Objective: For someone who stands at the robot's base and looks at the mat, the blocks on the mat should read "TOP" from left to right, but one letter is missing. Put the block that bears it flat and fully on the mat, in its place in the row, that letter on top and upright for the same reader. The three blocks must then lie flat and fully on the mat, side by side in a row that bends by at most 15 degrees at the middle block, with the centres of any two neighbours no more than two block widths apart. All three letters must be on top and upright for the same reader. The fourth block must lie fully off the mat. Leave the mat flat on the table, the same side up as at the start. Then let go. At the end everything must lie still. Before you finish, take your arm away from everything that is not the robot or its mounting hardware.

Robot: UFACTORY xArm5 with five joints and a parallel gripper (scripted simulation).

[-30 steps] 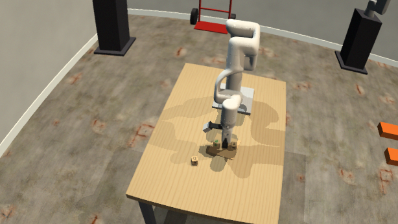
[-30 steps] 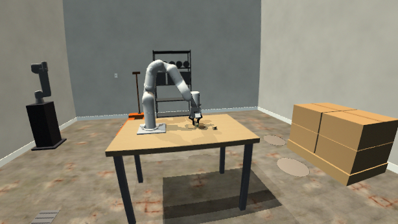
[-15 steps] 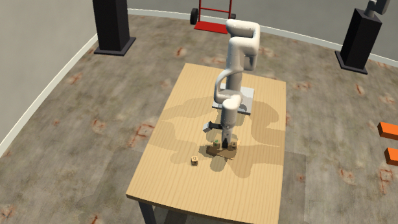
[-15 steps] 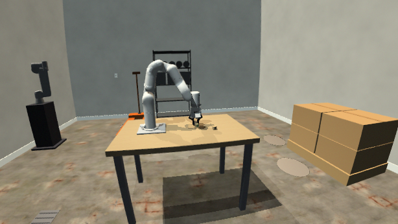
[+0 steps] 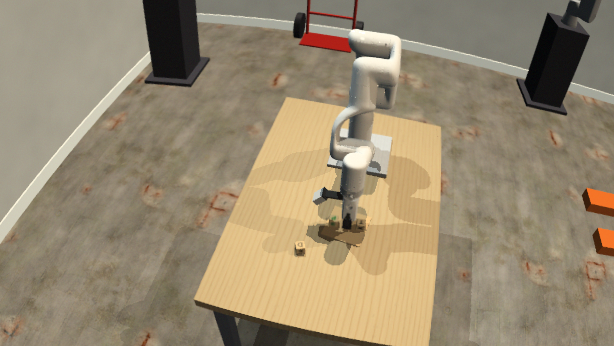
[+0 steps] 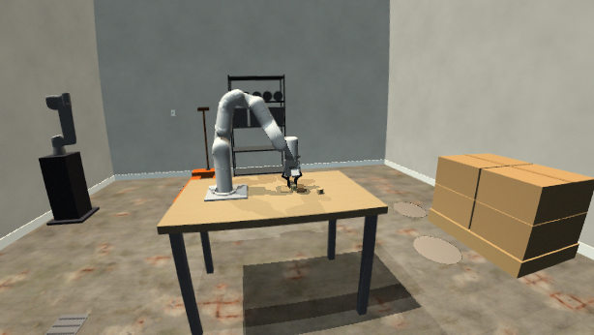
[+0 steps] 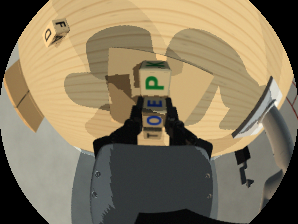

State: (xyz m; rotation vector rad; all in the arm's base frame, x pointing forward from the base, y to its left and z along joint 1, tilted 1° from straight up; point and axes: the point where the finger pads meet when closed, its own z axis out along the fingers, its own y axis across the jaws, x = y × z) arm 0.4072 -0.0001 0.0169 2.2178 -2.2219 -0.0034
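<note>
Right now my hand is 3 cm above the tan mat.
</note>
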